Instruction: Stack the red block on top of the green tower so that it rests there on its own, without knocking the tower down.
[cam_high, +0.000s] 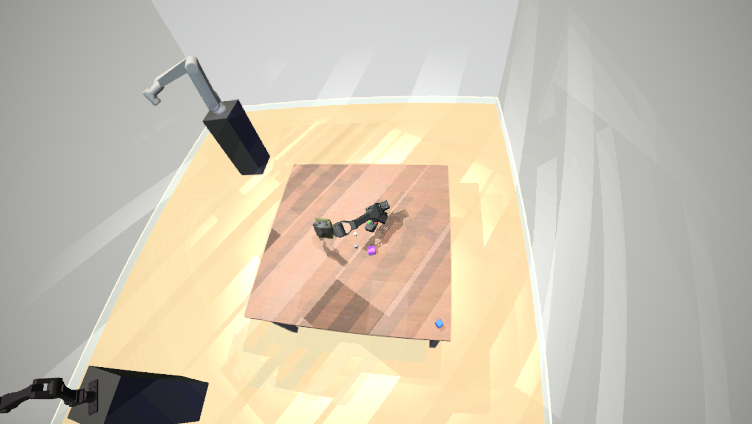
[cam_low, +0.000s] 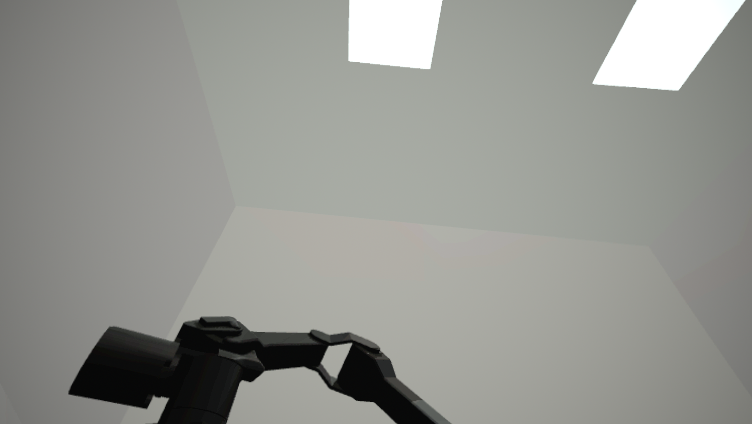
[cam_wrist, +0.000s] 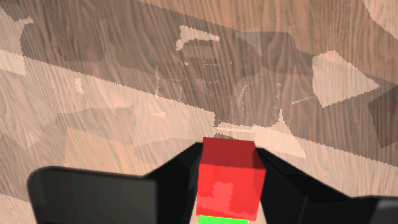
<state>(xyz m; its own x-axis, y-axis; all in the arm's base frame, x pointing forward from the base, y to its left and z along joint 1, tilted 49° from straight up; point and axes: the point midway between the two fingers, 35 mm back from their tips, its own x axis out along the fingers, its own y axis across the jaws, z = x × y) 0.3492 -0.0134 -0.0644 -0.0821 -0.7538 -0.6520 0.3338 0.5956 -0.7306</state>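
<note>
The yellow thing is 15 cm behind my gripper tip, 4 cm below it and 3 cm to the left of it. Also, from my gripper tip: purple block 17 cm to the right, 3 cm below, 2 cm behind; red block 1 cm behind, 1 cm above; small white thing 15 cm behind, 4 cm to the right, 4 cm below.
</note>
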